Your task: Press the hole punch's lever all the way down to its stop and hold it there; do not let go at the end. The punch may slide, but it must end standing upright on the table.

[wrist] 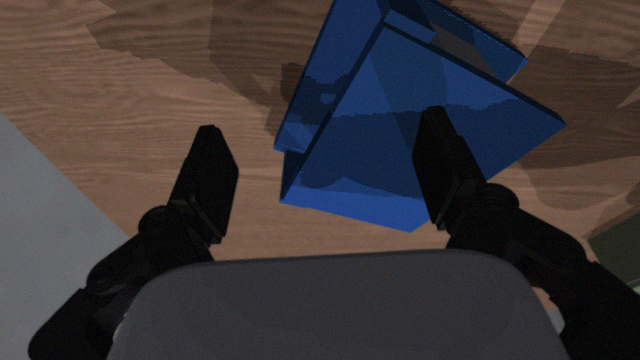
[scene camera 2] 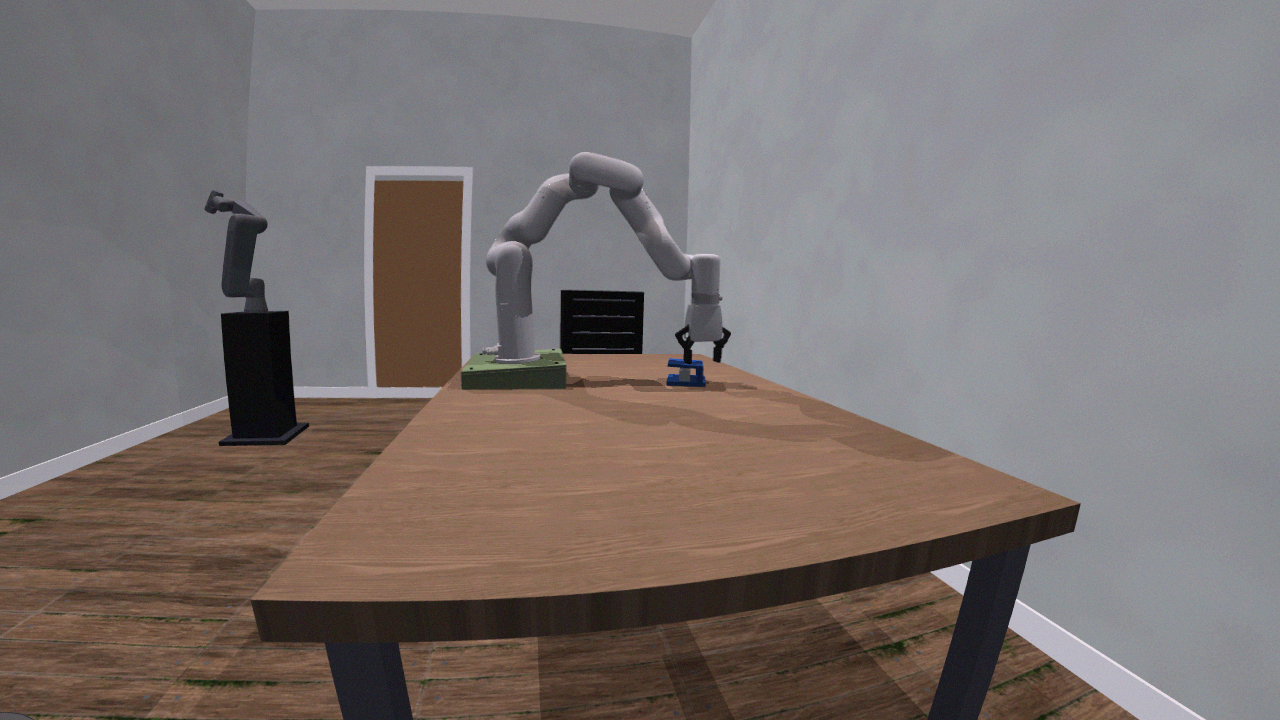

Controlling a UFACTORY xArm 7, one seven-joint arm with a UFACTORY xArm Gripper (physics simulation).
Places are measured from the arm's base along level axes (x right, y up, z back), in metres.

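Pixels of known places: gripper, between the fingertips: [wrist: 321, 140] [scene camera 2: 702, 362]; arm's base, origin of its link: [scene camera 2: 517, 359].
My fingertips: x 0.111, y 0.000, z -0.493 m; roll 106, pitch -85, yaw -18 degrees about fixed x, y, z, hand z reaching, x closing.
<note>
Ahead of a thing's pixels: the offset from my fingertips to its top centre. Level surfaces: height alone.
The blue hole punch {dx -0.020, dy +0.001, dz +0.038 m} [scene camera 2: 687, 382] [wrist: 340, 35] stands upright on the table, near its right edge in the scene view. Its broad lever {dx -0.021, dy +0.001, dz +0.042 m} [scene camera 2: 677, 362] [wrist: 365, 150] lies about level above the base, with a grey part showing between them. My gripper [scene camera 2: 702, 360] [wrist: 321, 140] is open and empty, pointing down. One finger is over the lever and its tip appears to touch the lever's top. The other finger hangs beside the punch, above the table. The contact under the fingertip is hidden, and I cannot tell whether the lever is at its stop.
The table {dy -0.058 m} [scene camera 2: 644, 501] [wrist: 125, 100] carries my arm's green base [scene camera 2: 514, 376] to the left of the punch. A wall stands beyond the table's right edge. A black drawer cabinet [scene camera 2: 601, 320] stands behind, and another arm stands on a black pedestal [scene camera 2: 259, 376] at the left.
</note>
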